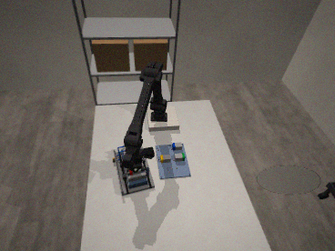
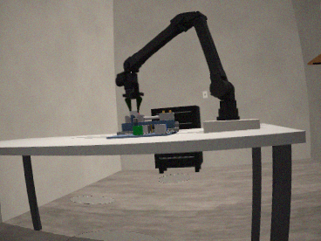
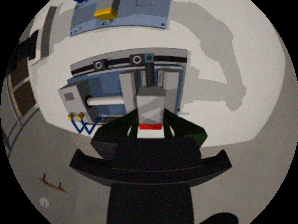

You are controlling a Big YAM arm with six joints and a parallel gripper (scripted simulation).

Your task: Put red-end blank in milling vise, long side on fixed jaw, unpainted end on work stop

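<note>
My gripper is now 20 mm above the red-ended blank. The rest, counted from my hand: yellow-ended blank (140 mm behind, 180 mm to the left, 90 mm below); then green-ended blank (160 mm behind, 260 mm to the left, 90 mm below); then blue plate (150 mm behind, 220 mm to the left, 110 mm below).
</note>
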